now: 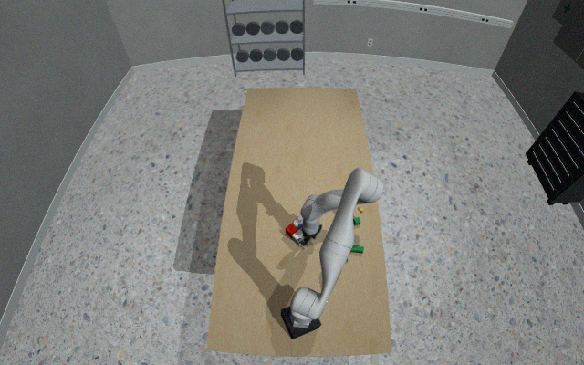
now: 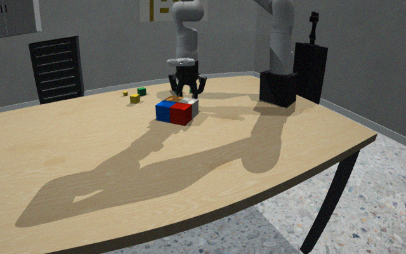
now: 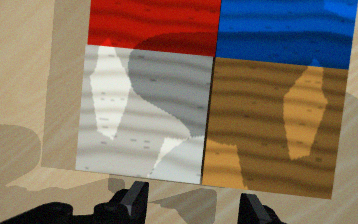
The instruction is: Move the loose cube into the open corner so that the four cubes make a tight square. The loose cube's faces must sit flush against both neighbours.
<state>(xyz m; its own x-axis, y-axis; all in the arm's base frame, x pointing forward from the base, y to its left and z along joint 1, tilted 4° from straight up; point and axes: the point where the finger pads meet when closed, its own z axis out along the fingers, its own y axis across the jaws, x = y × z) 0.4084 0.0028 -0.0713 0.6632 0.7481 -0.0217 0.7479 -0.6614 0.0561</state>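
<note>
The white cube lies 5 cm to the left of my hand, 1 cm below it and 1 cm ahead of it. Also, from my hand: blue cube: 9 cm ahead, 5 cm to the left, 1 cm below; then long green block: 22 cm to the right, 3 cm below, 2 cm behind; then red cube: 9 cm to the left, 5 cm ahead, 1 cm below.
</note>
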